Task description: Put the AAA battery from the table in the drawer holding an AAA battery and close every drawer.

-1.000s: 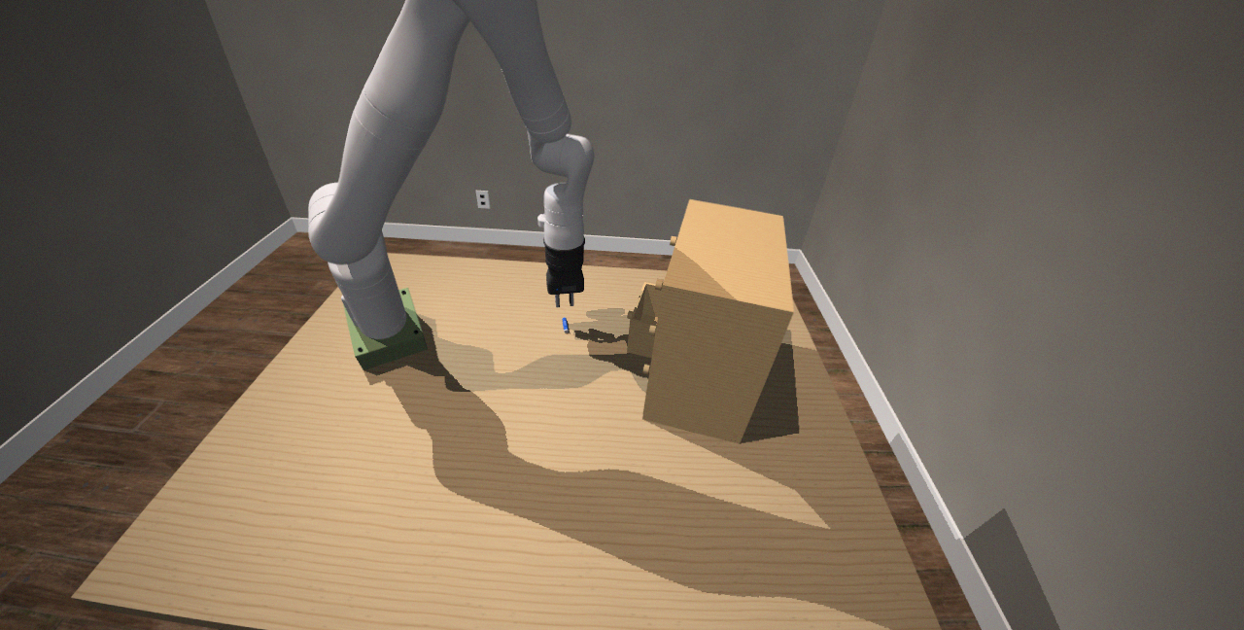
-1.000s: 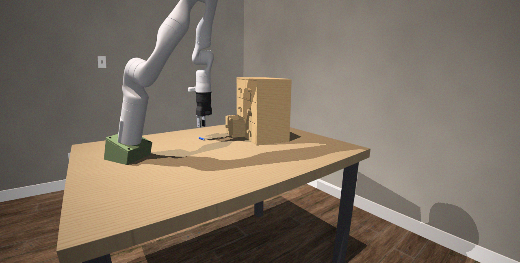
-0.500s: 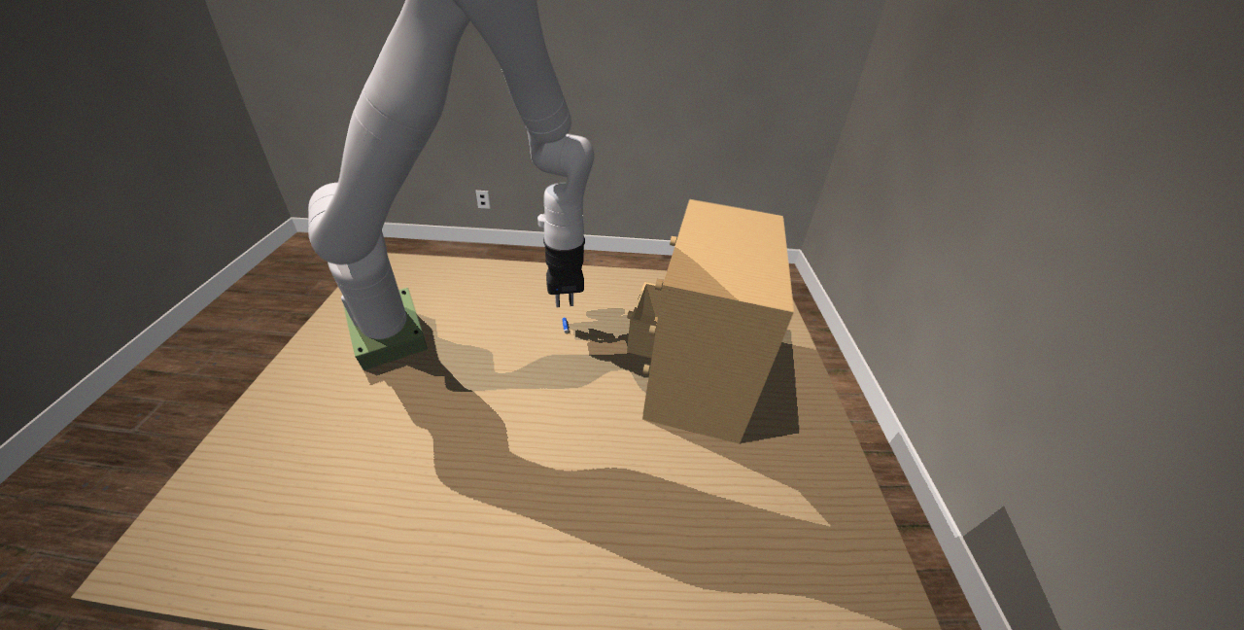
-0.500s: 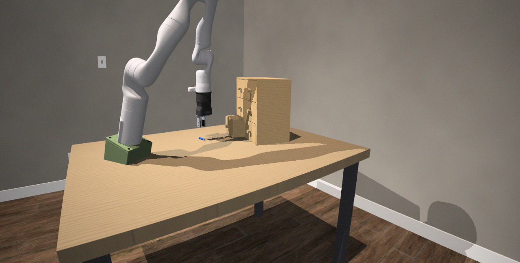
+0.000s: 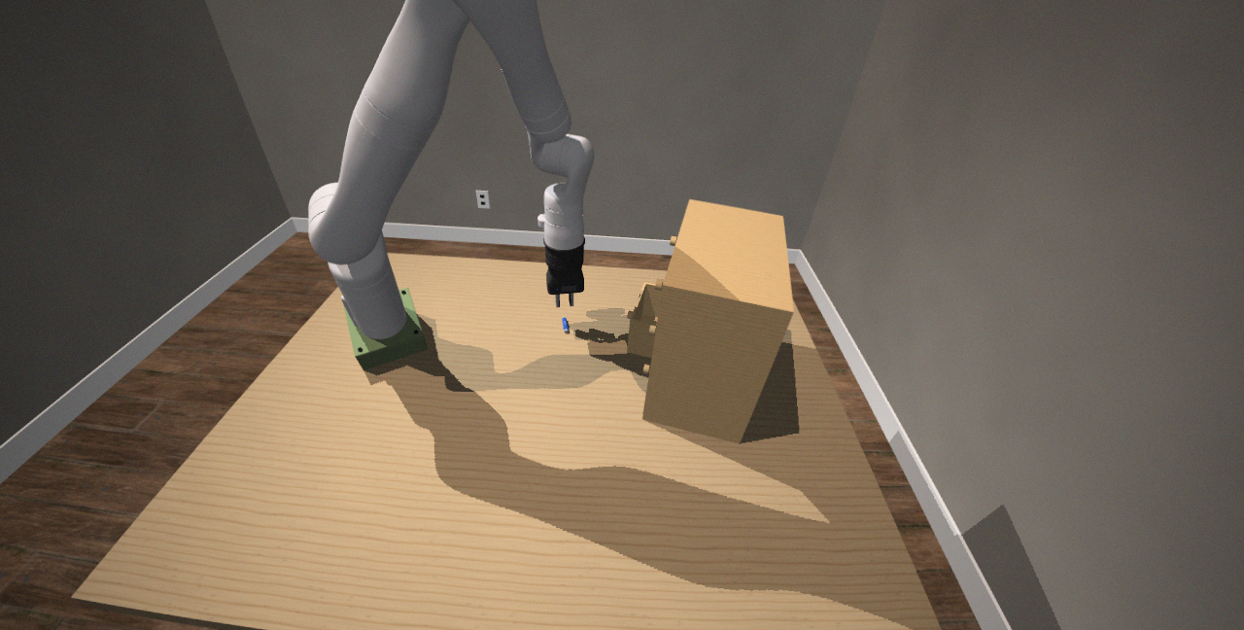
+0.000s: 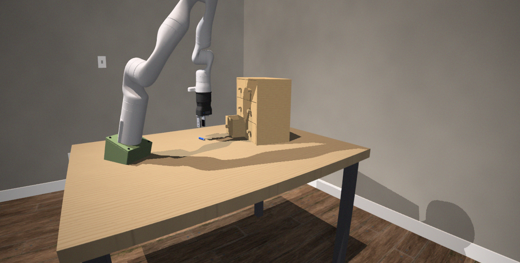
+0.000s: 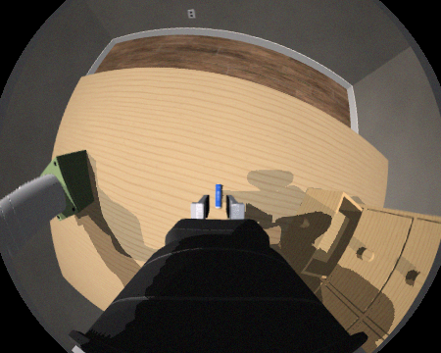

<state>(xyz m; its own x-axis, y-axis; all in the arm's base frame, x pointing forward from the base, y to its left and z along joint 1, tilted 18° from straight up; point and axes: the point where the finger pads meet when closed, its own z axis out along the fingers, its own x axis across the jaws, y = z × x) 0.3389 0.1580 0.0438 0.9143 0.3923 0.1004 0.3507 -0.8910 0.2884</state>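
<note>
Right now the blue AAA battery is 80 mm below my hand.
</note>
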